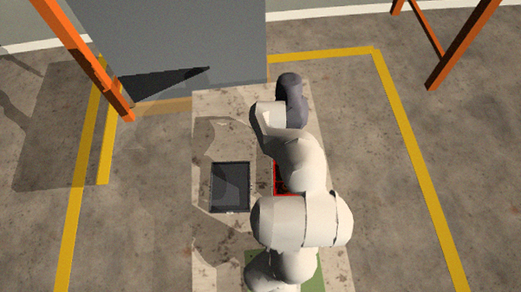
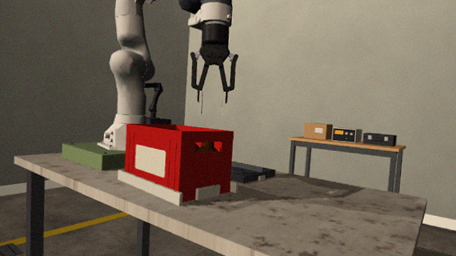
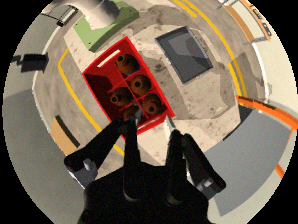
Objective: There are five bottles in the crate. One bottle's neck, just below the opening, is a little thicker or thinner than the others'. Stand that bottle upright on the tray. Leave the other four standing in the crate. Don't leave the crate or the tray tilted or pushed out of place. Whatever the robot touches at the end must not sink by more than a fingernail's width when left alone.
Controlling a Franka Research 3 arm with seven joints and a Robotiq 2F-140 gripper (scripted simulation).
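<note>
Right now the brown bottle is 160 mm below my hand, 100 mm behind it and 80 mm to the right of it. From my hand the other things lie so: dark tray (260 mm to the left, 240 mm below, 110 mm behind); red crate (160 mm below, 100 mm behind, 30 mm to the right).
</note>
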